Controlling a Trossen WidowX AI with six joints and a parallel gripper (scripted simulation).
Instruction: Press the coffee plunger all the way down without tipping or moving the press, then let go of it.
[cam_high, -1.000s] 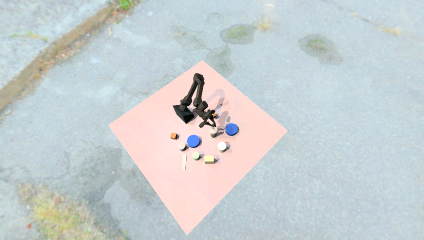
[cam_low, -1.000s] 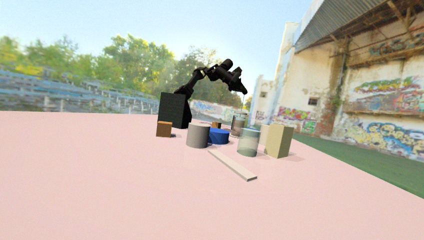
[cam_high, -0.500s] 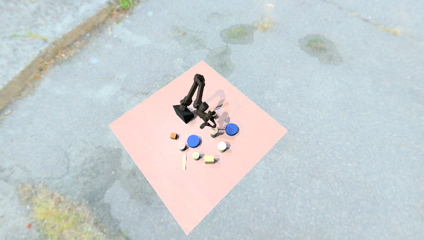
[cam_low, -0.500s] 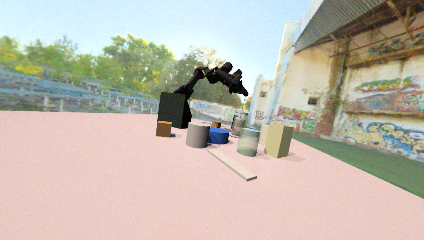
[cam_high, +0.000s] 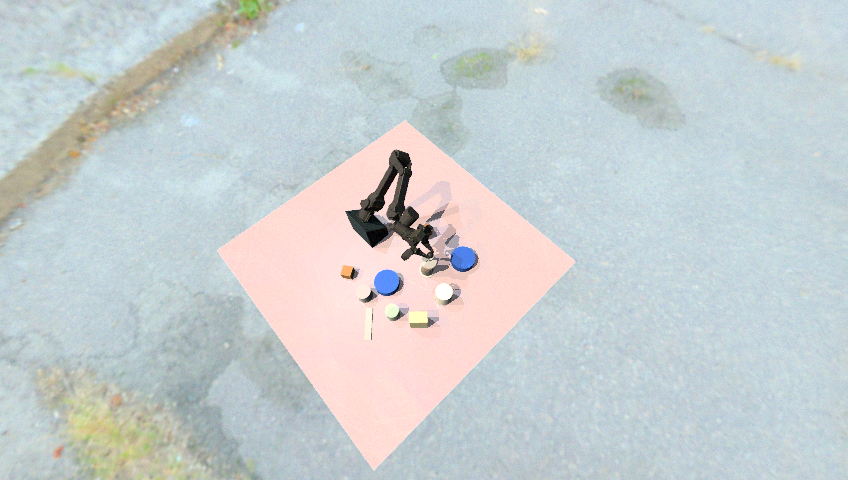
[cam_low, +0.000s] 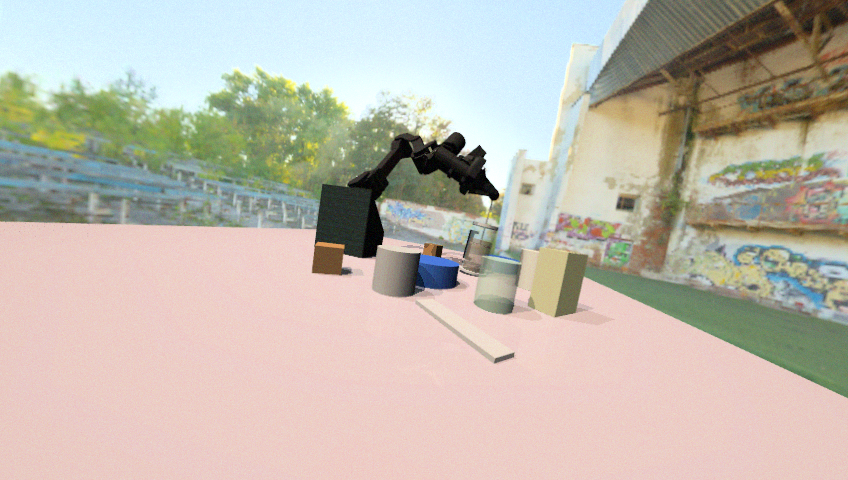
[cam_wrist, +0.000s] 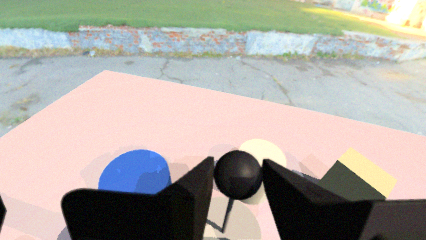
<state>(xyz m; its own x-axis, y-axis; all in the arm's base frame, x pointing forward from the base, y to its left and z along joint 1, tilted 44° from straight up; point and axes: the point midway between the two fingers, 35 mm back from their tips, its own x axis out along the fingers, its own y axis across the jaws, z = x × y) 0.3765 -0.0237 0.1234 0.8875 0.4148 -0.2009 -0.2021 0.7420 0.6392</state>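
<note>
Right now the coffee press is 110 mm below my gripper tip, 30 mm behind it and 10 mm to the left of it. From my gripper tip the other things lie so: flat plank (380 mm to the right, 230 mm below, 20 mm behind).
</note>
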